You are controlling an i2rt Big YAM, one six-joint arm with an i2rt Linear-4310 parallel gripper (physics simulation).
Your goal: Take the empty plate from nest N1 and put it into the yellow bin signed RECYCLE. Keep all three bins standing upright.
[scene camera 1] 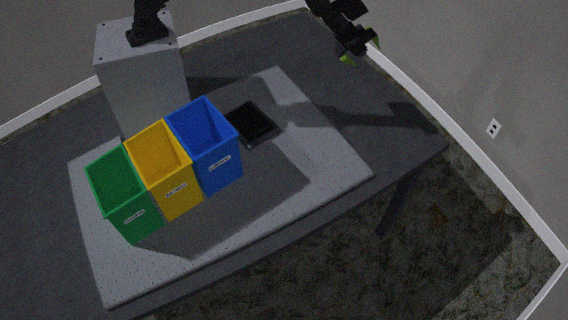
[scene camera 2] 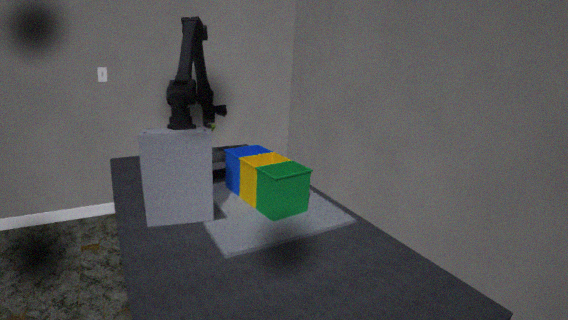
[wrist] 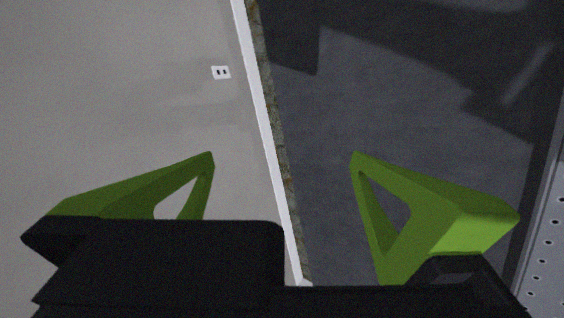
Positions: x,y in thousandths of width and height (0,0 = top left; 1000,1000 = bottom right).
blue bin: scene camera 1 371,442; scene camera 2 408,486; not seen in the wrist view (out of frame)
yellow bin: scene camera 1 291,527; scene camera 2 438,545; not seen in the wrist view (out of frame)
green bin: scene camera 1 216,620; scene camera 2 497,589; not seen in the wrist view (out of frame)
